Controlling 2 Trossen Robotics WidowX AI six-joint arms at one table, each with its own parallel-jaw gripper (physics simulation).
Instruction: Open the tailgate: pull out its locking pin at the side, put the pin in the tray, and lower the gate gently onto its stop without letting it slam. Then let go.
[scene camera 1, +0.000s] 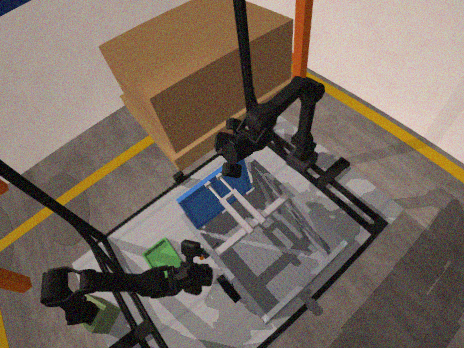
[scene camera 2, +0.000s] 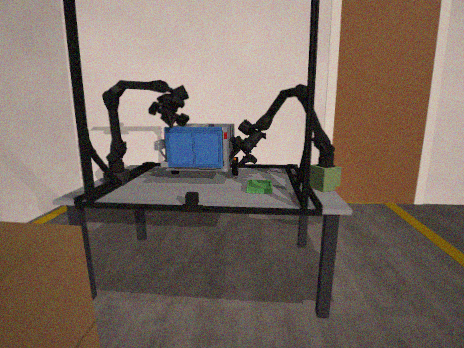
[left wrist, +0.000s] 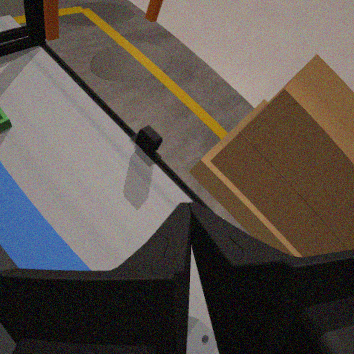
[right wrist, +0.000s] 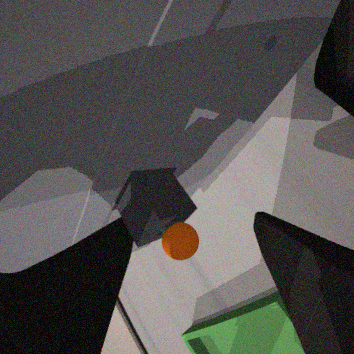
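Observation:
The blue tailgate stands upright at the end of the grey truck bed. The pin's orange knob shows at the bed's side, beside a dark block. The pin's shaft is hidden. The green tray lies on the table near the knob. My right gripper is open; in its wrist view the knob appears between the fingers, nearer the picture-left one. My left gripper is shut and empty, above the tailgate's top edge.
A large cardboard box stands beyond the table edge. An olive box is by the right arm's base. A small black block sits on the black frame rail. Black posts rise at the table's sides.

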